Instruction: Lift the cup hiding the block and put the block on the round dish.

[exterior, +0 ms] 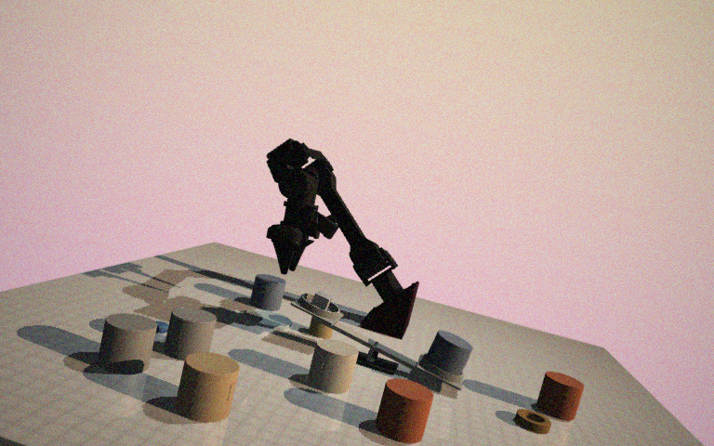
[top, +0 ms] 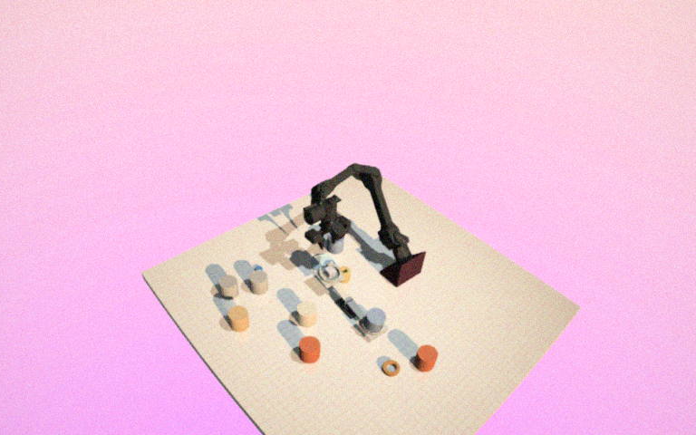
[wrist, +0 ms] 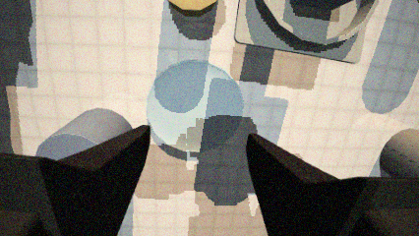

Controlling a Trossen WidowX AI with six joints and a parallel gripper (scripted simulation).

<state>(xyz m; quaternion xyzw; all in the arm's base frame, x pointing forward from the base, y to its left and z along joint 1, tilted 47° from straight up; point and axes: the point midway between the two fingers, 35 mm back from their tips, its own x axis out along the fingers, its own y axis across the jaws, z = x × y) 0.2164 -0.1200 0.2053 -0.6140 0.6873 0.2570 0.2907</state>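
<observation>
The pale block lies 9 cm to the left of my gripper tip, 7 cm ahead of it and 2 cm below it. From my gripper tip the other things lie so: short yellow tube 9 cm to the left, 9 cm below; then round dish 11 cm below, 2 cm to the right; then grey-blue cup 37 cm to the left, 10 cm ahead, 5 cm below.
</observation>
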